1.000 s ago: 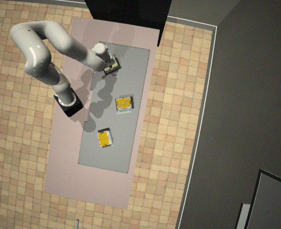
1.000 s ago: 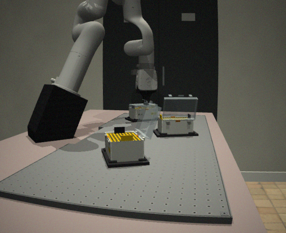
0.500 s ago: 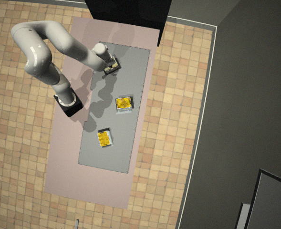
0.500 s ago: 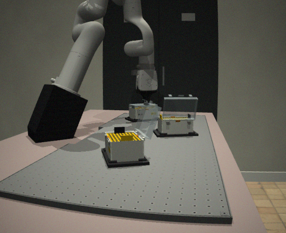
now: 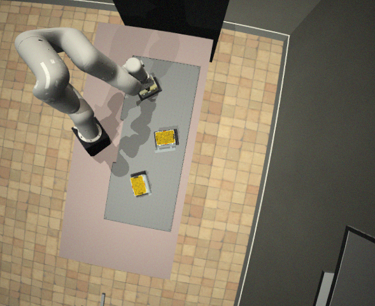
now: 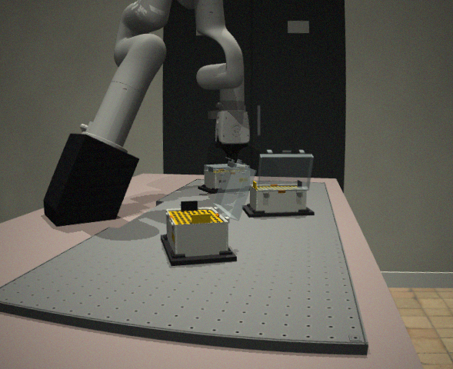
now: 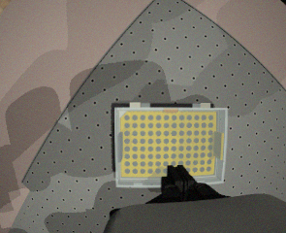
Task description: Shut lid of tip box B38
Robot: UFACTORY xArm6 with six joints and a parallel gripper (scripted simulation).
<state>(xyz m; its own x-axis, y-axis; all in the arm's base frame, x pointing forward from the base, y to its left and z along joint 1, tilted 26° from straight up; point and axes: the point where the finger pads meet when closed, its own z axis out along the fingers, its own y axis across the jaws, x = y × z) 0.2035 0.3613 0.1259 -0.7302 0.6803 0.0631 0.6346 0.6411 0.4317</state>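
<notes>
Now: the lid 3 cm below my hand, 2 cm to the left of it and 2 cm behind it.
</notes>
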